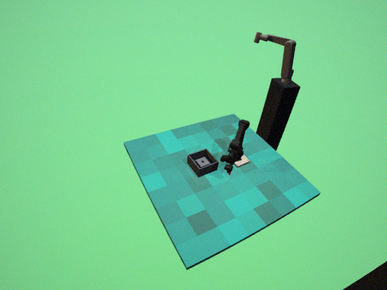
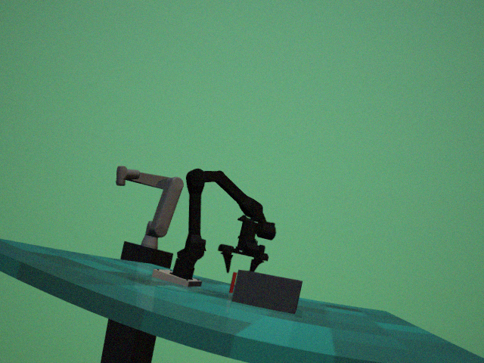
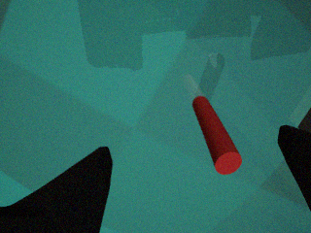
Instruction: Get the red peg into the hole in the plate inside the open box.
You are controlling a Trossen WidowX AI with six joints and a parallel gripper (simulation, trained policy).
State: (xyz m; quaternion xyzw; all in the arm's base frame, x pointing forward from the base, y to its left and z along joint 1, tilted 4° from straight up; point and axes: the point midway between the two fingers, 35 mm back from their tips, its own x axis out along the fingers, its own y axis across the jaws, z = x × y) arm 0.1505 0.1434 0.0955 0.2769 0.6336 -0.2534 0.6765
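The red peg is 30 mm below my gripper tip and 20 mm behind it. From my gripper tip the other things lie so: dark grey box 180 mm ahead, 160 mm to the right, 50 mm below; grey plate 180 mm ahead, 160 mm to the right, 30 mm below.
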